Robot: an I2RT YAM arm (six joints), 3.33 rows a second.
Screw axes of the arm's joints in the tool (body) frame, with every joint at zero. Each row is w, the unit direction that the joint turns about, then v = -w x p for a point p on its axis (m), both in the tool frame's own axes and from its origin. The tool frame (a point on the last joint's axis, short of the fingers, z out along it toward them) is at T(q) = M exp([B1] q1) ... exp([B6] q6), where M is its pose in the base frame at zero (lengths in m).
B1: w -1 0 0 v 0 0.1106 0
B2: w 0 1 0 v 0.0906 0 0.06
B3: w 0 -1 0 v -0.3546 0 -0.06
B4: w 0 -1 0 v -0.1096 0 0
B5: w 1 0 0 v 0 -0.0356 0
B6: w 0 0 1 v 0 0 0
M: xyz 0.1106 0 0.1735 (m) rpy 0 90 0 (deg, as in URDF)
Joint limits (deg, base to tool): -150..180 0..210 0..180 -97..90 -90..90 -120..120
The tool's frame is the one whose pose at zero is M.
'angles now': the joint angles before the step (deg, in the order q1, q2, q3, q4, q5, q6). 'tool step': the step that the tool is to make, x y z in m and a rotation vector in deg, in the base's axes. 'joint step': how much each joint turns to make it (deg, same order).
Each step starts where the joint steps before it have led.
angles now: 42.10, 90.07, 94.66, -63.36, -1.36, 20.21
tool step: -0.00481, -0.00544, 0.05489, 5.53, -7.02, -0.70
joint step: -0.05, -0.24, 10.95, -2.27, 0.86, 0.18
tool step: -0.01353, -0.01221, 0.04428, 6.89, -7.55, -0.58
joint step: 0.05, -2.49, 5.90, 1.83, 0.41, 0.48
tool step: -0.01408, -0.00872, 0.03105, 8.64, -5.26, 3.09
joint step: 0.09, -2.75, 2.21, 4.76, -4.10, 0.65
